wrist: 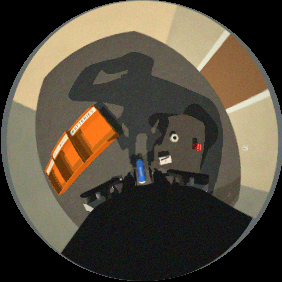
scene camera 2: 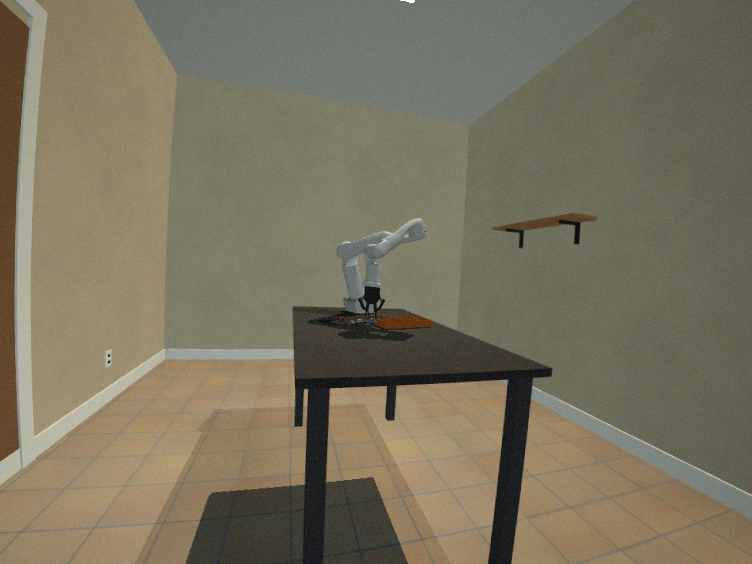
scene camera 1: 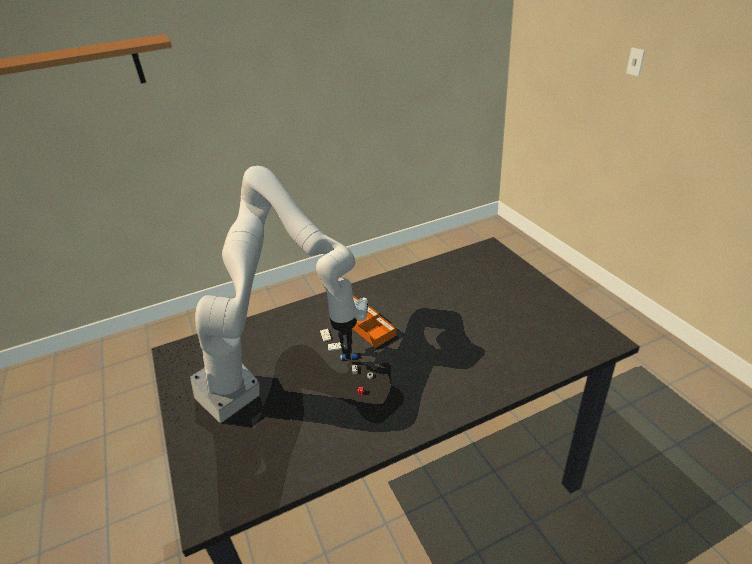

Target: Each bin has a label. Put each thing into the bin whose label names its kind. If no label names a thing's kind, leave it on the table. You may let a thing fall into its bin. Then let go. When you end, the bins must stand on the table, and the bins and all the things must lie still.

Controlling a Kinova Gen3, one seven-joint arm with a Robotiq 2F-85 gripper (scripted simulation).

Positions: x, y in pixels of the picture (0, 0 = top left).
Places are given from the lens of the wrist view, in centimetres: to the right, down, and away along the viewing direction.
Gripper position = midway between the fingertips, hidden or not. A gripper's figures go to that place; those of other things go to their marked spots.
my gripper [wrist: 142, 172]: 0, 6, 15
orange bin [wrist: 85, 141]: -13, 0, 16
